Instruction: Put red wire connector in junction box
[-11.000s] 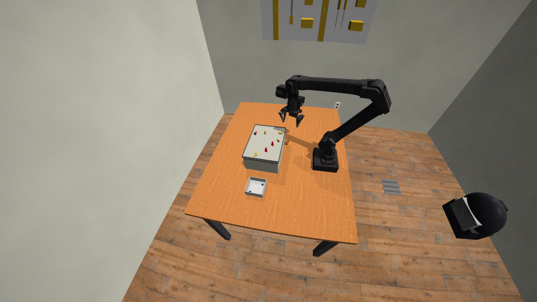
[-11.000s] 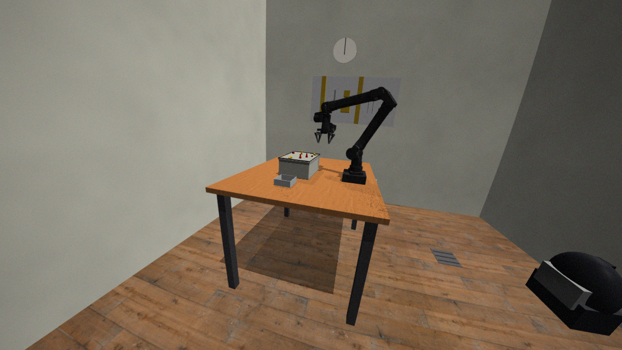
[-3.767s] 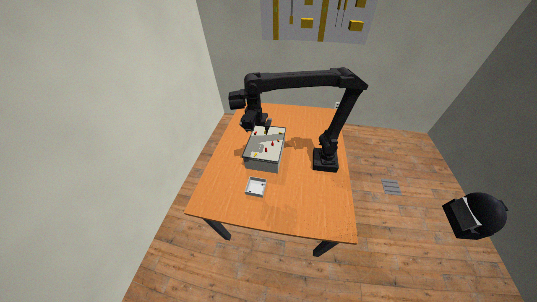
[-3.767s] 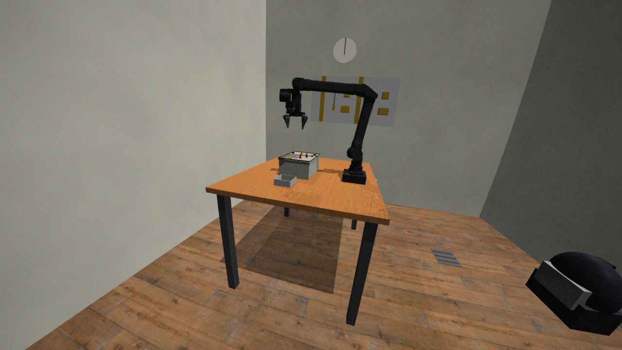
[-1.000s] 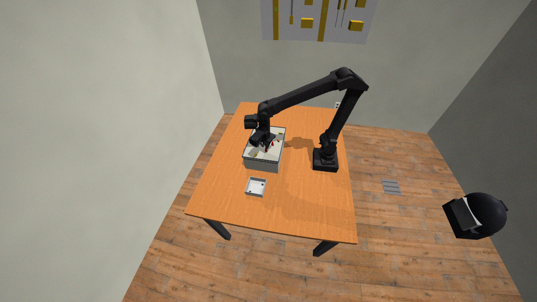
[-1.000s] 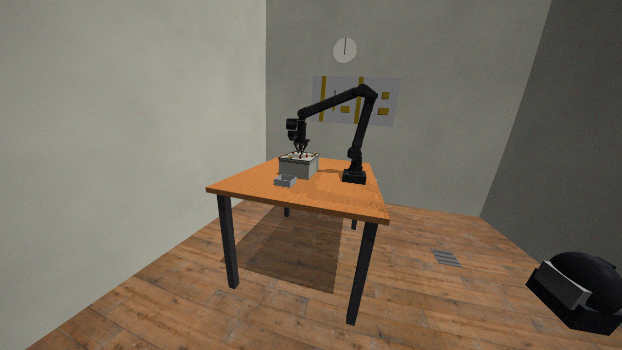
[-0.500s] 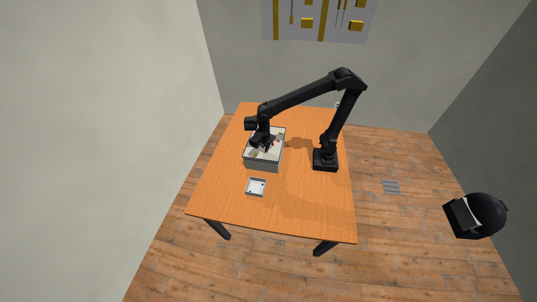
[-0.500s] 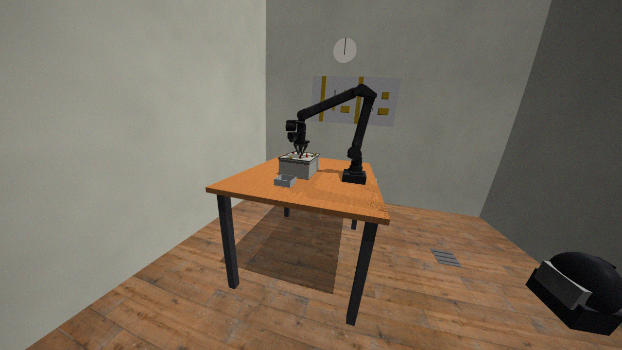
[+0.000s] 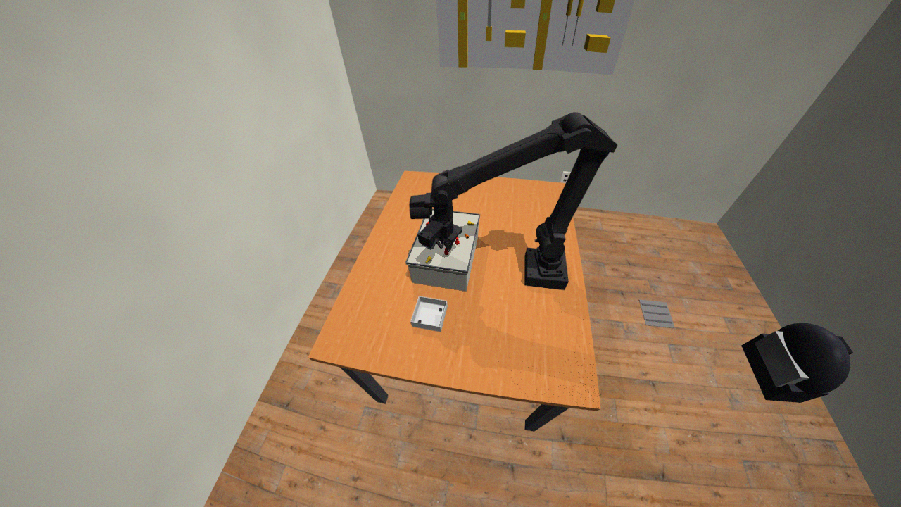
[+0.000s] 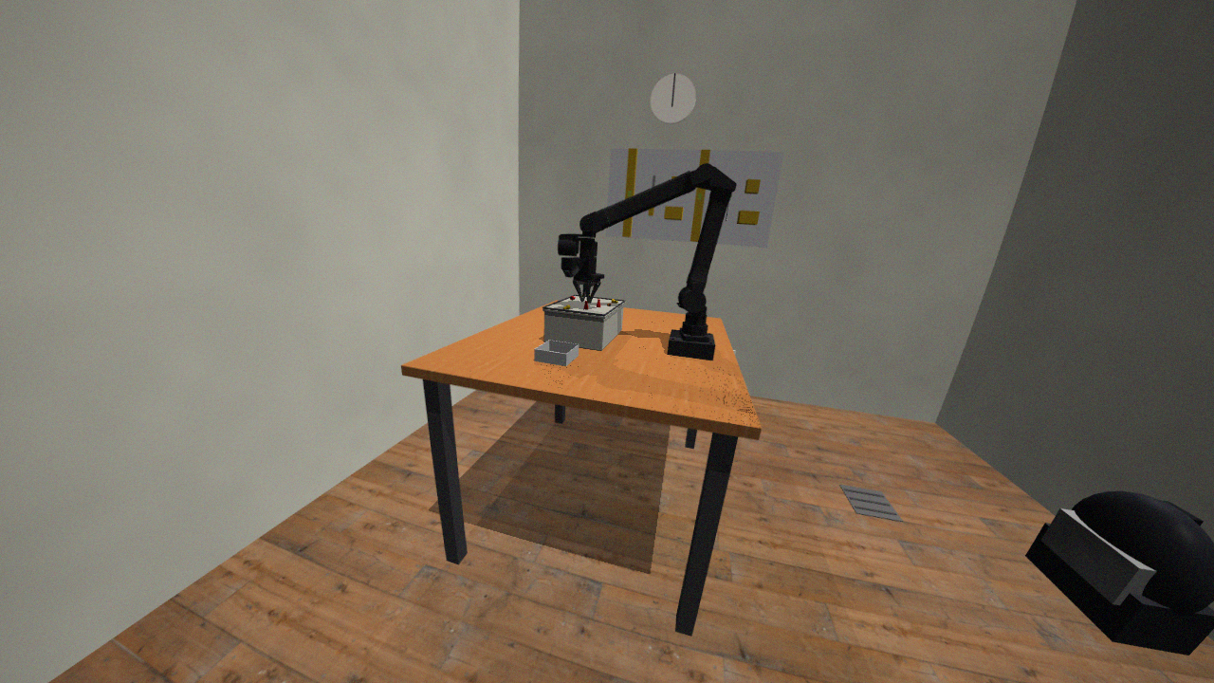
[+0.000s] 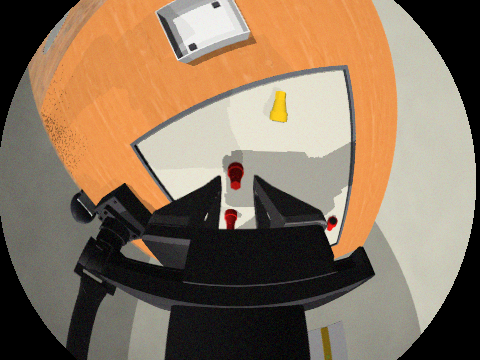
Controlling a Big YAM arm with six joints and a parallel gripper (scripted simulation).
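Right now my hand is 8 cm to the left of the grey tool case, 6 cm above it and 1 cm short of it.
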